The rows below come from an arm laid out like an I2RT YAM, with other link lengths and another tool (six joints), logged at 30 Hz.
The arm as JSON. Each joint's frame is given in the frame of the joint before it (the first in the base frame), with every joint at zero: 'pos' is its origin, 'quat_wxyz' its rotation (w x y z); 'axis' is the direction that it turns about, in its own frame. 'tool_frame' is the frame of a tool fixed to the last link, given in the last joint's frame.
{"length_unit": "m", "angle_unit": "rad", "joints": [
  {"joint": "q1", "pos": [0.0, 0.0, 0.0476], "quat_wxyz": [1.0, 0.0, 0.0, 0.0], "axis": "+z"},
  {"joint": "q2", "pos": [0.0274, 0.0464, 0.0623], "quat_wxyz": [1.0, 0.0, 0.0, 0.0], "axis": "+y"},
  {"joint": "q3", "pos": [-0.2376, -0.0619, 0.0], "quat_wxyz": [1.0, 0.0, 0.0, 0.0], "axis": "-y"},
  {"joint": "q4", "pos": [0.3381, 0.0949, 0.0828], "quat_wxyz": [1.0, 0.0, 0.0, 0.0], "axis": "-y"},
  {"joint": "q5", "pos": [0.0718, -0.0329, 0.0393], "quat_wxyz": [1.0, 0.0, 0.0, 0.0], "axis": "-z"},
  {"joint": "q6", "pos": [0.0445, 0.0, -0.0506], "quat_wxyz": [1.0, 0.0, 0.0, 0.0], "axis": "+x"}
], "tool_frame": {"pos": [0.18, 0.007, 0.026], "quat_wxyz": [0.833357, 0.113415, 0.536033, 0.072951]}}
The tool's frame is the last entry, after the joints.
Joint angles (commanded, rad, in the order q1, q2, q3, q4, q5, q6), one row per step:
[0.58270, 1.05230, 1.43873, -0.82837, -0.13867, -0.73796]
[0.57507, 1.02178, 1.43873, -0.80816, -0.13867, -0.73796]
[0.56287, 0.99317, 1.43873, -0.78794, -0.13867, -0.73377]
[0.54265, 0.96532, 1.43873, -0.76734, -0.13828, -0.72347]
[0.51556, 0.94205, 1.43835, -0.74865, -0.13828, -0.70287]
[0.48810, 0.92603, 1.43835, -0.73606, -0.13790, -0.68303]
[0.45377, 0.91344, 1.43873, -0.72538, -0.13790, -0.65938]
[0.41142, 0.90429, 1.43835, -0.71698, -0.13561, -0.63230]
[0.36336, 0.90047, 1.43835, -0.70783, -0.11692, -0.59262]
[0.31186, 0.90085, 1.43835, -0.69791, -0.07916, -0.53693]
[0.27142, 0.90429, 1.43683, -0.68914, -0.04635, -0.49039]
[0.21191, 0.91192, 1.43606, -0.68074, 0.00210, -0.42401]
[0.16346, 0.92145, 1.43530, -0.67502, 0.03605, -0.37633]
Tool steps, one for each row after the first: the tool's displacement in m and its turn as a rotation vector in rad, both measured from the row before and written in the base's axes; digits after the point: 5 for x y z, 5 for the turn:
[-0.00315, -0.00618, 0.01839, 0.02775, -0.04246, -0.00763]
[-0.00187, -0.00772, 0.01757, 0.02926, -0.03856, -0.01369]
[0.00023, -0.01056, 0.01738, 0.03284, -0.03500, -0.02378]
[0.00276, -0.01229, 0.01489, 0.03652, -0.02353, -0.03259]
[0.00397, -0.01161, 0.01037, 0.02911, -0.01354, -0.03246]
[0.00621, -0.01350, 0.00871, 0.02967, -0.00779, -0.03925]
[0.00915, -0.01633, 0.00631, 0.02917, -0.00138, -0.04970]
[0.01368, -0.02123, 0.00476, 0.03586, 0.00602, -0.07336]
[0.01678, -0.02686, 0.00355, 0.04710, 0.01220, -0.09784]
[0.01345, -0.02230, 0.00107, 0.03924, 0.01085, -0.08016]
[0.01759, -0.03427, 0.00000, 0.05599, 0.01531, -0.11768]
[0.01282, -0.02755, -0.00185, 0.04030, 0.01138, -0.08950]

